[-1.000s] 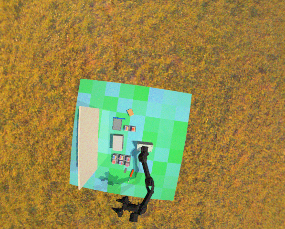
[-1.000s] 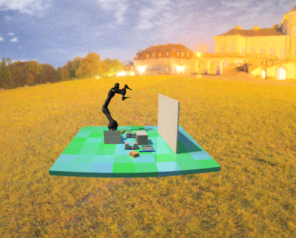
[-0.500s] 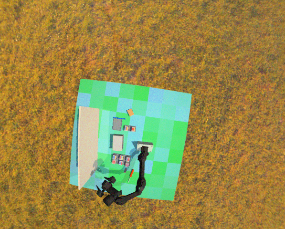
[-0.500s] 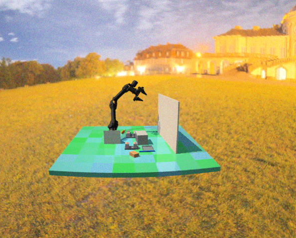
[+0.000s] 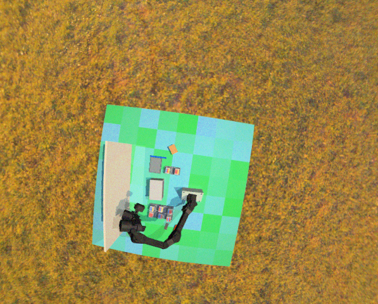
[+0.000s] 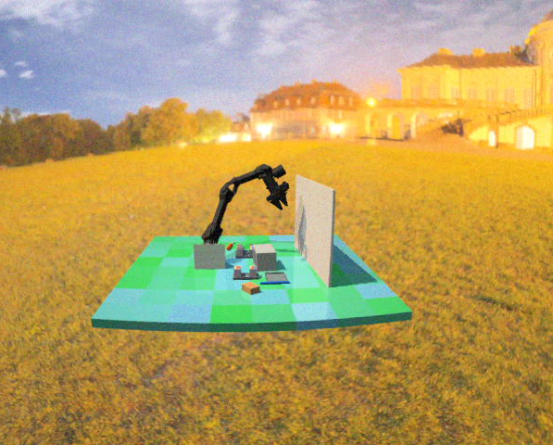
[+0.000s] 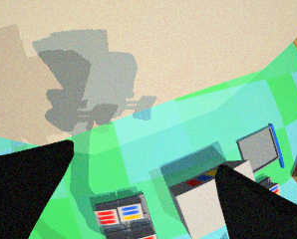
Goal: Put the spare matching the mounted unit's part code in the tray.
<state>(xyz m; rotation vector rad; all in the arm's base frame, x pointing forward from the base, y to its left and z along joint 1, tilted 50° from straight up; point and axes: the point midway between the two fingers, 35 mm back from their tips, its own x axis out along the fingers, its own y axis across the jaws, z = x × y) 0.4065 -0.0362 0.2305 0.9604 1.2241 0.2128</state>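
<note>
Right now my gripper tip is 25 cm above the spare, 18 cm past it and 4 cm to the right of it. From my gripper tip the other things lie so: grey rack (28 cm below, 18 cm behind, 7 cm to the left); beige wall panel (14 cm ahead, 8 cm to the right, 7 cm below); mounted unit (24 cm below, 12 cm to the right, 11 cm behind).
</note>
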